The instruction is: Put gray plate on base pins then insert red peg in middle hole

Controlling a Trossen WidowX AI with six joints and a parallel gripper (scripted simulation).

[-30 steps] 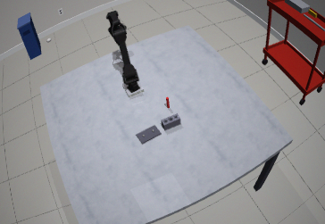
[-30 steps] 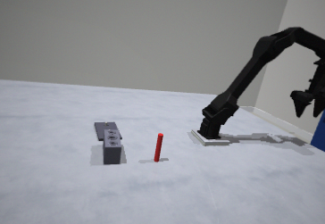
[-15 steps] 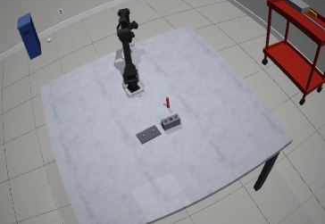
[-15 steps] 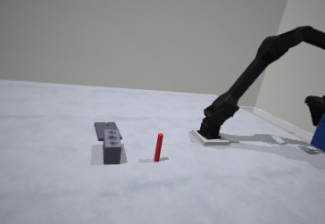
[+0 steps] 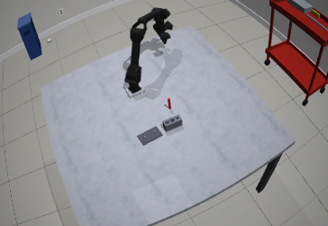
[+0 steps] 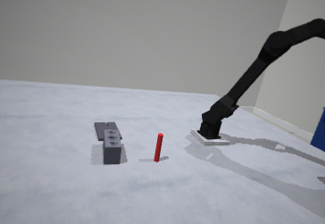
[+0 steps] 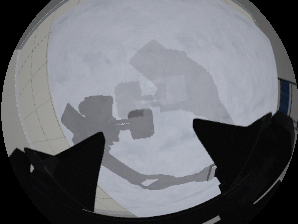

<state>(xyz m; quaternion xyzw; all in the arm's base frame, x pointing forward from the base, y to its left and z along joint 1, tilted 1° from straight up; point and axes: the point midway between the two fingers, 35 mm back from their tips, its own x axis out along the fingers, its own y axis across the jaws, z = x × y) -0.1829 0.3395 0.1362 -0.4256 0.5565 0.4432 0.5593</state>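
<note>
My gripper tip is 55 cm short of the gray plate, 31 cm to the left of it and 8 cm above it. Round my gripper tip: red peg (43 cm ahead, 26 cm to the right, 7 cm below).
</note>
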